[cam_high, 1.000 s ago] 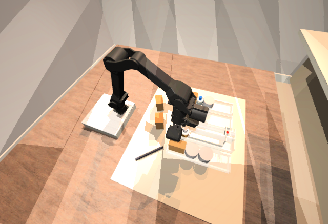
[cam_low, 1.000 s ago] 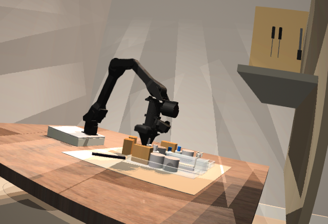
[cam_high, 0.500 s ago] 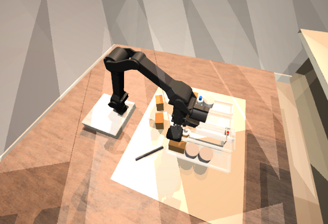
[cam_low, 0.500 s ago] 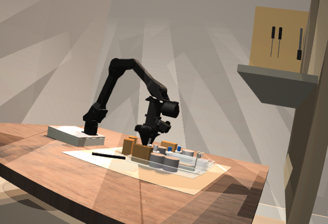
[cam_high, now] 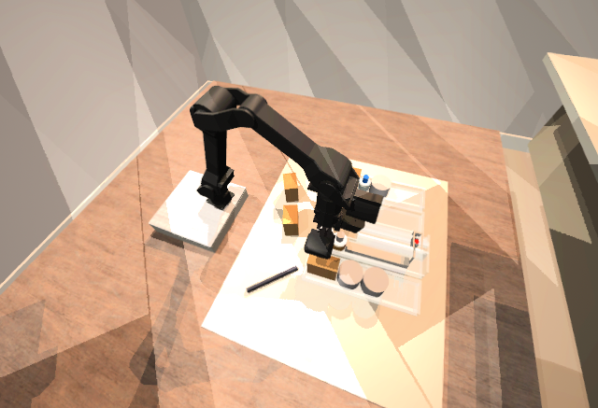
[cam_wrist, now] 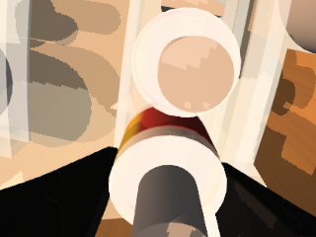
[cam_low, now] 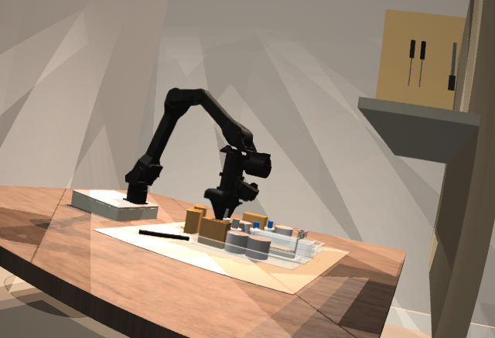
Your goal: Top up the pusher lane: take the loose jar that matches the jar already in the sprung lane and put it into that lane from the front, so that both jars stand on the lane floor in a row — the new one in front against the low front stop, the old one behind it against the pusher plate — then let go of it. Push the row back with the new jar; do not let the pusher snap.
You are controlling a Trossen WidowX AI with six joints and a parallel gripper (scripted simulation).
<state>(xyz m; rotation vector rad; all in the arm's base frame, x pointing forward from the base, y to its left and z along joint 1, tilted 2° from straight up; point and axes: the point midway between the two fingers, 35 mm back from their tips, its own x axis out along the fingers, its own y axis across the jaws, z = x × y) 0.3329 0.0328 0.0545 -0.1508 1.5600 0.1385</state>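
Right now the cream mat is 5 cm below my gripper tip, 5 cm ahead of it and 3 cm to the left of it. Also, from my gripper tip: shelf (50 cm ahead, 31 cm above, 9 cm to the left); then red mark (22 cm ahead, 8 cm to the left, 2 cm above); then black rod (16 cm to the right, 7 cm behind, 5 cm below).
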